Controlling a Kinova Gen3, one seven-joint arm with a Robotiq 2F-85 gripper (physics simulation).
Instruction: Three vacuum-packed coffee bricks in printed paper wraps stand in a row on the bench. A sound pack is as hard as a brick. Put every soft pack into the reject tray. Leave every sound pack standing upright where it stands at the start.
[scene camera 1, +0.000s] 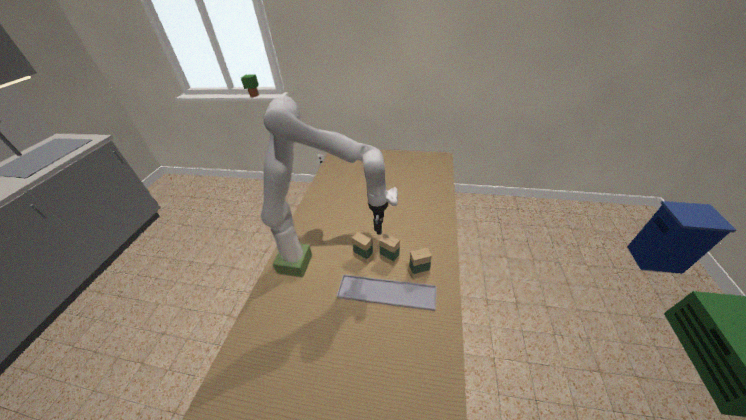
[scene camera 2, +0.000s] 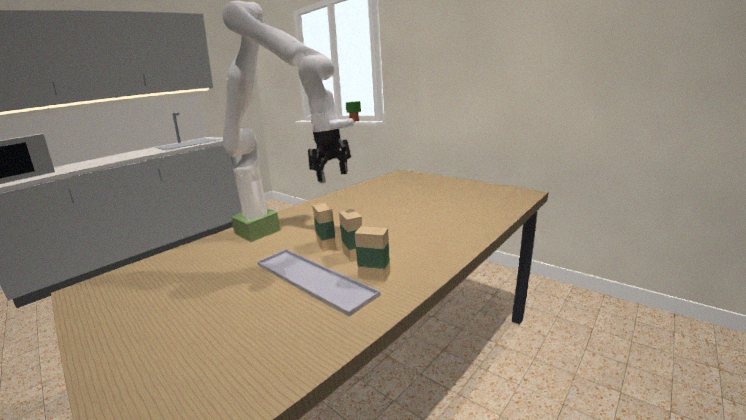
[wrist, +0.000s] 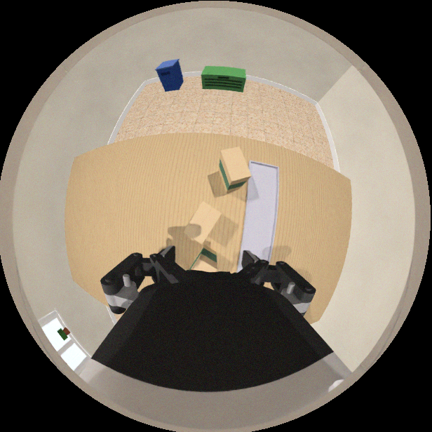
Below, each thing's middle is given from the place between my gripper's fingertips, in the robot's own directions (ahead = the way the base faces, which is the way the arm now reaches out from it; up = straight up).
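The grey reject tray (scene camera 2: 340, 291) is where I start: my hand is 150 mm to the left of it, 50 mm short of it and 270 mm above it.
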